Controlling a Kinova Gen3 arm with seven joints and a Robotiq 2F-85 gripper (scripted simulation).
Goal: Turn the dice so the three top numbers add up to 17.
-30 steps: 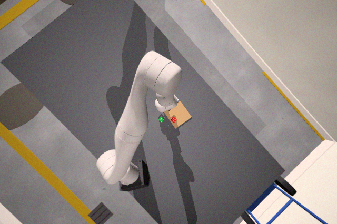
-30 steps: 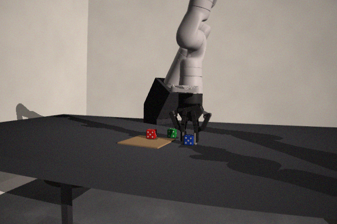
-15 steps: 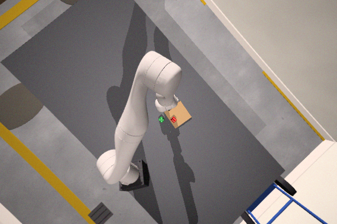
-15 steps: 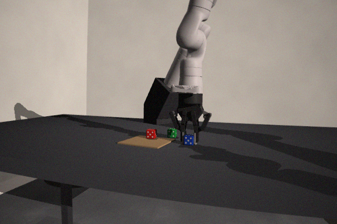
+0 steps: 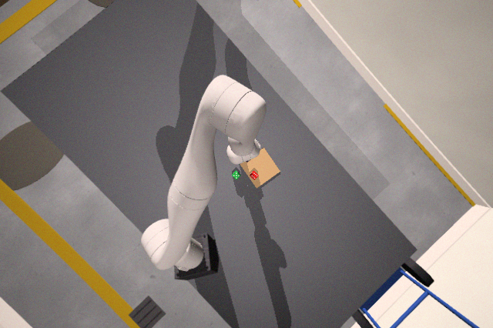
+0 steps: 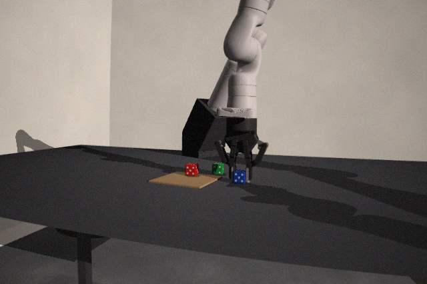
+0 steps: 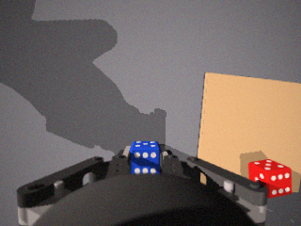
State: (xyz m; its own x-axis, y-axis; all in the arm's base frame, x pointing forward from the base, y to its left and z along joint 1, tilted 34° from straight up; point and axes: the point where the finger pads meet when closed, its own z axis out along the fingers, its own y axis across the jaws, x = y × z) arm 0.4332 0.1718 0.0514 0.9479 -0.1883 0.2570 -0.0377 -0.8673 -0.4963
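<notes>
My gripper is now 140 mm to the left of the tan mat, 20 mm short of it and 20 mm above it. From my hand the other things lie so: red die (140 mm to the right, 30 mm behind); then green die (90 mm behind, 80 mm to the right, 10 mm below); then blue die (right at my hand).
</notes>
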